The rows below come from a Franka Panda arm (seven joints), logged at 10 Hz.
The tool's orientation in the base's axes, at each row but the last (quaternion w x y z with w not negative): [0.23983 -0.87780 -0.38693 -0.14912]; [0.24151 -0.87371 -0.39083 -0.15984]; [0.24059 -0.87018 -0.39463 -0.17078]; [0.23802 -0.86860 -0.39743 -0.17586]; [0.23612 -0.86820 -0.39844 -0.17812]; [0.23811 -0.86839 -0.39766 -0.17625]
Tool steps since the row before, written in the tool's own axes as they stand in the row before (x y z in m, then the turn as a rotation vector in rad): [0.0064 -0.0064 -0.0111 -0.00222 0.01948 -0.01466]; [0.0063 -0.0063 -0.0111 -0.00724 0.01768 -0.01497]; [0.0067 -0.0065 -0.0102 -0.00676 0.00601 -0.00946]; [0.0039 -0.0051 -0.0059 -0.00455 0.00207 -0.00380]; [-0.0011 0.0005 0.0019 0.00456 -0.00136 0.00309]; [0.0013 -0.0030 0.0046 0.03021 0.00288 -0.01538]
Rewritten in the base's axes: [-0.0015 0.0017 0.0141 0.01205 -0.02062 0.00537]; [-0.0017 0.0014 0.0141 0.00743 -0.02279 0.00382]; [-0.0019 0.0021 0.0135 -0.00065 -0.01277 0.00281]; [-0.0022 0.0020 0.0082 -0.00167 -0.00604 0.00032]; [-0.0001 0.0001 -0.0022 0.00214 0.00525 0.00008]; [-0.0010 0.0050 -0.0023 0.01921 0.00817 0.02686]
